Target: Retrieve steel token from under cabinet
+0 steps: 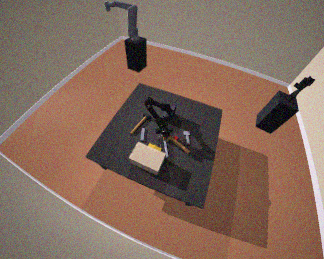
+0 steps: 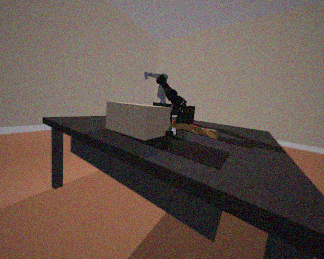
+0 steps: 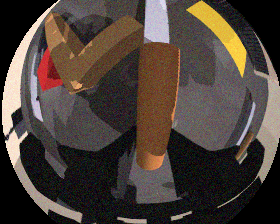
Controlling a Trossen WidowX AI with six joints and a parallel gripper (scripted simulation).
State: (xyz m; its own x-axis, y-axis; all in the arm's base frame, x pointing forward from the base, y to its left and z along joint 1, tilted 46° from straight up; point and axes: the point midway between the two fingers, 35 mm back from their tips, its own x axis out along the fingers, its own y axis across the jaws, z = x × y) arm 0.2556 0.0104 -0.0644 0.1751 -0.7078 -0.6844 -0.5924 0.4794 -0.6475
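My gripper tip is now 150 mm to the right of the small red piece, 10 mm below it and 10 mm past it. From my gripper tip the other things lie so: steel token (400 mm ahead, 50 mm to the left, 10 mm below); then grey bar (200 mm to the right, 130 mm ahead).
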